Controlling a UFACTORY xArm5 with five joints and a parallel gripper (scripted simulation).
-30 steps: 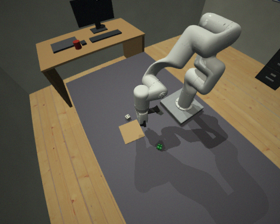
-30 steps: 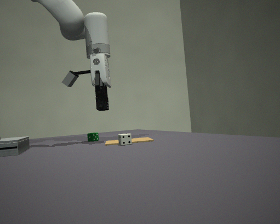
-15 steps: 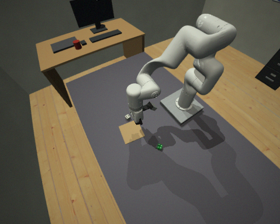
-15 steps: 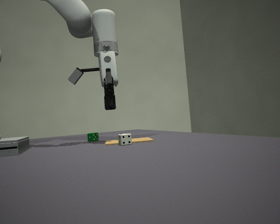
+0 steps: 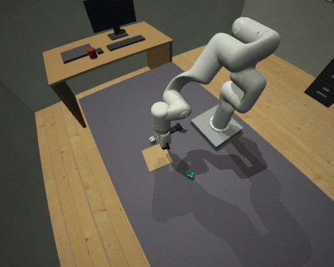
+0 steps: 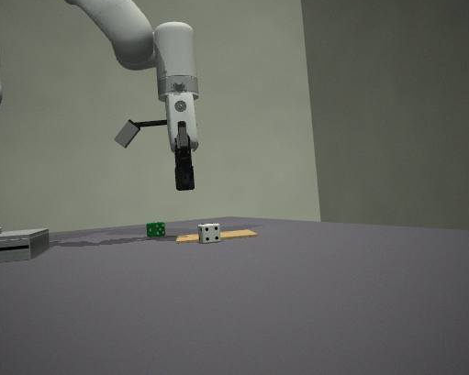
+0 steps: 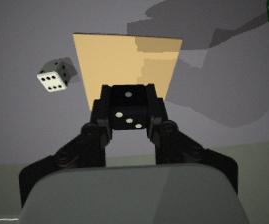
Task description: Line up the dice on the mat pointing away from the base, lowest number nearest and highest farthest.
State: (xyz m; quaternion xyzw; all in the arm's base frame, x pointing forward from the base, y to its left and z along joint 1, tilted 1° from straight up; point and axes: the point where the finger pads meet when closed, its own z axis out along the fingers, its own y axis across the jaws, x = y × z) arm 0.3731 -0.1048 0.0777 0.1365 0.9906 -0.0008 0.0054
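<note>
Now: hand 110 mm above the tan mat, 50 mm short of it and 10 mm to the left of it. From my hand the other things lie so: green die (190 mm to the left, 100 mm below, 10 mm behind); black die (10 mm below); white die (110 mm to the right, 100 mm below).
</note>
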